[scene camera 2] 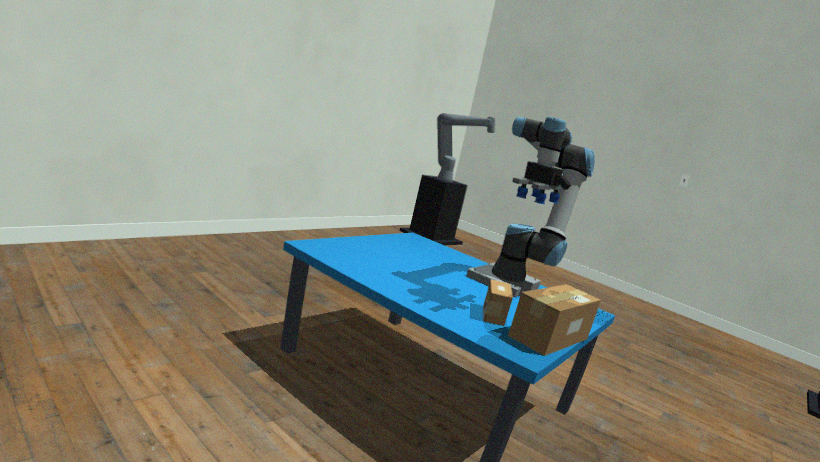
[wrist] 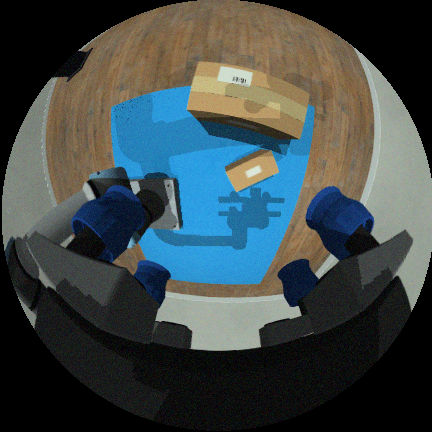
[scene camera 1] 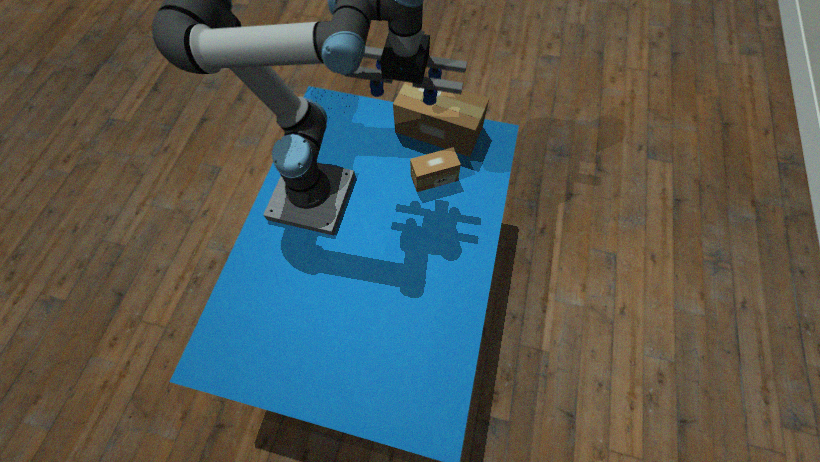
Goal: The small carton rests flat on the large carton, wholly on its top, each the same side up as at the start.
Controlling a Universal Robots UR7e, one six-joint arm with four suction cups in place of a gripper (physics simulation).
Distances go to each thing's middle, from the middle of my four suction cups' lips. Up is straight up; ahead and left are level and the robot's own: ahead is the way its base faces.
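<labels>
The small carton [scene camera 1: 442, 167] is 380 mm below my suction cup, 90 mm ahead of it and 10 mm to the left of it. And there's the large carton [scene camera 1: 455, 120], which from my suction cup is 360 mm below, 220 mm to the left and 40 mm ahead.
</labels>
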